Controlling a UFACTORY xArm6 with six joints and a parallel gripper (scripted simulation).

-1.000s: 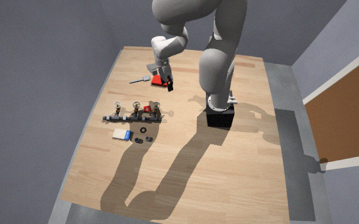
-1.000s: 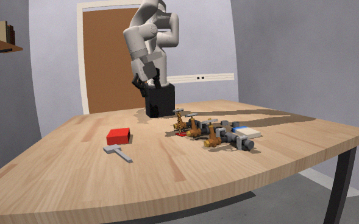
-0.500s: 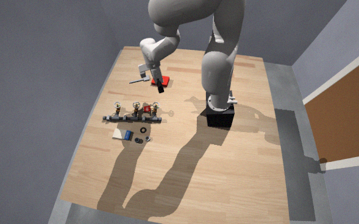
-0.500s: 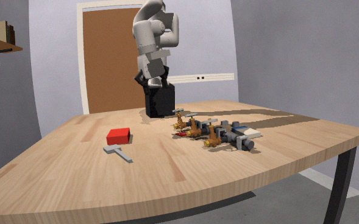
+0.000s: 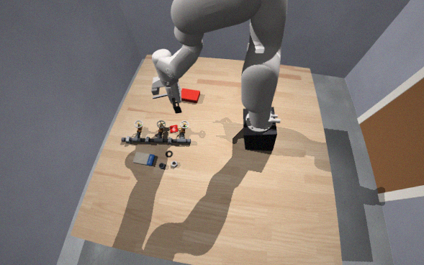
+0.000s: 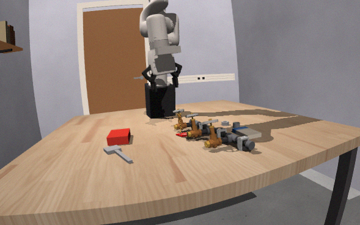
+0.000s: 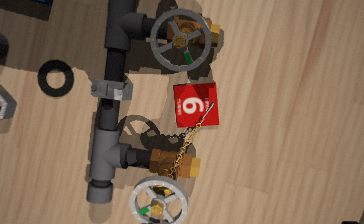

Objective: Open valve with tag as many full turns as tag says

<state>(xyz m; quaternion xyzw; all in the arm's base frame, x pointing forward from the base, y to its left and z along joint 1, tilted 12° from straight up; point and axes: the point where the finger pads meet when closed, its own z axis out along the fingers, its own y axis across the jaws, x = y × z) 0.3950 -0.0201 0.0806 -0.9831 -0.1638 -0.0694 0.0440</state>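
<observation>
My gripper is now 18 cm above the red tag, 5 cm short of it and 4 cm to the right of it. From my hand the other things lie so: grey hammer-like tool 19 cm to the right, 18 cm below, 18 cm ahead; grey box 26 cm to the left, 18 cm below, 16 cm ahead; red box 20 cm to the right, 17 cm below, 2 cm ahead.
</observation>
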